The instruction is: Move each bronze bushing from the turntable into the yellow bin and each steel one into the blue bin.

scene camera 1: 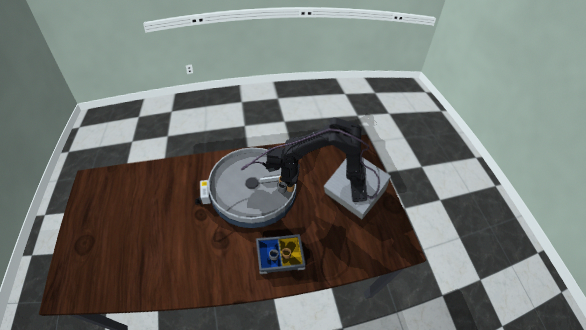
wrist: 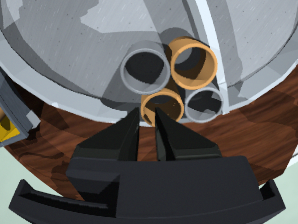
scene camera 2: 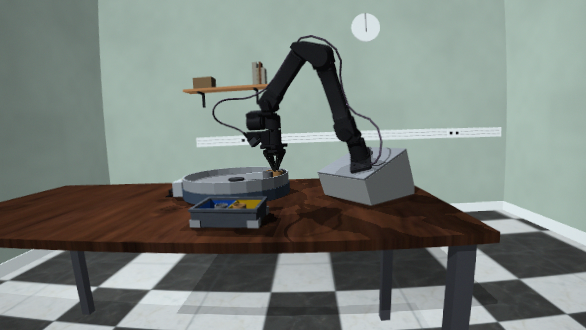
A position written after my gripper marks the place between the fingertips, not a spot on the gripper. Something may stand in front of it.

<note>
In view: my gripper (wrist: 147, 113), a bin tray (scene camera 2: 227, 218), a bronze bushing (wrist: 174, 108), a bronze bushing (wrist: 203, 73) and a steel bushing (wrist: 205, 109).
</note>
